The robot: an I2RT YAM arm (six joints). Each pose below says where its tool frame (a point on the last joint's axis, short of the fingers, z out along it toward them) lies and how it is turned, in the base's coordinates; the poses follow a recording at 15 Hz.
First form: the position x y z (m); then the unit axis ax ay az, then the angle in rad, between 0 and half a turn.
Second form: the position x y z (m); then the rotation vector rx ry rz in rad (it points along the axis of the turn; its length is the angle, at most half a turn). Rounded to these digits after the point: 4 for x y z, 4 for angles.
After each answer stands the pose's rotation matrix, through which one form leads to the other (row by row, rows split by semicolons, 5 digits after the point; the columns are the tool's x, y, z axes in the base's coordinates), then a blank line. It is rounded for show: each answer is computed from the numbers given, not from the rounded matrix.
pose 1, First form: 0.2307 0.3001 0.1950 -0.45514 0.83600 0.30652 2.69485
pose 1, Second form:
0.2307 0.3001 0.1950 -1.2265 2.2529 0.8260
-0.50789 -0.85608 0.09585; -0.59122 0.42734 0.68399; -0.62650 0.29072 -0.72317

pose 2, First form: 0.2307 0.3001 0.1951 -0.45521 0.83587 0.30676 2.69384
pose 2, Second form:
0.2307 0.3001 0.1951 -1.2263 2.2517 0.8264
-0.50742 -0.85630 0.09637; -0.59068 0.42707 0.68463; -0.62740 0.29047 -0.72249

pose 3, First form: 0.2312 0.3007 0.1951 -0.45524 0.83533 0.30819 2.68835
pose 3, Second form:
0.2312 0.3007 0.1951 -1.2238 2.2457 0.8285
-0.50547 -0.85711 0.09934; -0.58720 0.42607 0.68823; -0.63221 0.28955 -0.71866

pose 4, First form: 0.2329 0.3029 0.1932 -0.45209 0.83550 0.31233 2.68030
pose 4, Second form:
0.2329 0.3029 0.1932 -1.2117 2.2394 0.8371
-0.50807 -0.85499 0.10424; -0.57695 0.42769 0.69586; -0.63953 0.29340 -0.71057

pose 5, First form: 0.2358 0.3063 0.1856 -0.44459 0.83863 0.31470 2.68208
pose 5, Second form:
0.2358 0.3063 0.1856 -1.1924 2.2493 0.8441
-0.52145 -0.84659 0.10663; -0.56745 0.43738 0.69764; -0.63726 0.30328 -0.70847

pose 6, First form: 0.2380 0.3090 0.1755 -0.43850 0.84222 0.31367 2.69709
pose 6, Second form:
0.2380 0.3090 0.1755 -1.1827 2.2715 0.8460
-0.53695 -0.83762 0.10044; -0.56785 0.44691 0.69124; -0.62388 0.31413 -0.71561

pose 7, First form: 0.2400 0.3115 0.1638 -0.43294 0.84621 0.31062 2.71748
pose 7, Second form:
0.2400 0.3115 0.1638 -1.1765 2.2996 0.8441
-0.55313 -0.82809 0.09118; -0.57244 0.45731 0.68058; -0.60527 0.32425 -0.72698

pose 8, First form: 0.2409 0.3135 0.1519 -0.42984 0.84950 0.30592 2.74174
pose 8, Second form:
0.2409 0.3135 0.1519 -1.1785 2.3291 0.8388
-0.56617 -0.82058 0.07807; -0.58241 0.46526 0.66659; -0.58332 0.33193 -0.74133

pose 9, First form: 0.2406 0.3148 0.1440 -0.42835 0.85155 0.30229 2.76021
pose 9, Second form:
0.2406 0.3148 0.1440 -1.1823 2.3505 0.8344
-0.57437 -0.81583 0.06728; -0.59080 0.47002 0.65577; -0.56662 0.33690 -0.75196

